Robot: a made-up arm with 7 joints. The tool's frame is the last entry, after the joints.
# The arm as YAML. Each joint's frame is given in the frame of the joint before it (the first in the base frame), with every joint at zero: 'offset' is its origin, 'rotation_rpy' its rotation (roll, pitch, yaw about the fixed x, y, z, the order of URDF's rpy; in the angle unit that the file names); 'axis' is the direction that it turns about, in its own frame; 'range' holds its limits. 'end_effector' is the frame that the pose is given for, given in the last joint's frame.
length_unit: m
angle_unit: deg
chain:
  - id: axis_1
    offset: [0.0, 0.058, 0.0]
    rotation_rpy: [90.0, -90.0, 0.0]
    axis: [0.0, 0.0, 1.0]
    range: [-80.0, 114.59]
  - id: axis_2
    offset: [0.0, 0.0, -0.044]
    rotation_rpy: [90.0, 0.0, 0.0]
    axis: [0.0, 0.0, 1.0]
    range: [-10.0, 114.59]
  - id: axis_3
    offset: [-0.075, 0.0, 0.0]
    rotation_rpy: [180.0, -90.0, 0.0]
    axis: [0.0, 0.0, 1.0]
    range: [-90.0, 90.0]
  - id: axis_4
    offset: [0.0, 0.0, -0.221]
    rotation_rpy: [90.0, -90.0, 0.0]
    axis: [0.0, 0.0, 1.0]
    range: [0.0, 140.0]
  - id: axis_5
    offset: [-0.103, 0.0, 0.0]
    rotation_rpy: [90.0, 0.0, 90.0]
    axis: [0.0, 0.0, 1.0]
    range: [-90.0, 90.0]
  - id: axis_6
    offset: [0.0, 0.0, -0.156]
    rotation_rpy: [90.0, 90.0, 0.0]
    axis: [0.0, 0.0, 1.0]
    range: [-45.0, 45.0]
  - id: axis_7
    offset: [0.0, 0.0, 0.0]
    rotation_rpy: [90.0, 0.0, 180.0]
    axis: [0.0, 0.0, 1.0]
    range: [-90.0, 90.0]
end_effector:
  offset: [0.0, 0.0, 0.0]
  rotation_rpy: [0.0, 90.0, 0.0]
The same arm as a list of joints. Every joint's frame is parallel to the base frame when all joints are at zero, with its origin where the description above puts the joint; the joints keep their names.
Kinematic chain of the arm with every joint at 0, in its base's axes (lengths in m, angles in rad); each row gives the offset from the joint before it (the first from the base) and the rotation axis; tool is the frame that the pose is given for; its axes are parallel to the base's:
axis_1: xyz 0 0.058 0 axis -y
axis_2: xyz 0 0.044 0 axis +x
axis_3: xyz 0 0 -0.075 axis +z
axis_4: xyz 0 0 -0.221 axis -y
axis_5: xyz 0 0 -0.103 axis +z
axis_6: xyz 0 0 -0.156 axis +y
axis_7: xyz 0 0 0 axis -x
tool: xyz 0 0 0
Joint limits (rad, base to tool): -1.3963..2 -0.1745..2 -1.5708..1.5708 0..2.4435 -1.5708..1.5708 -0.7854..0.7854 -1.5708..1.5708

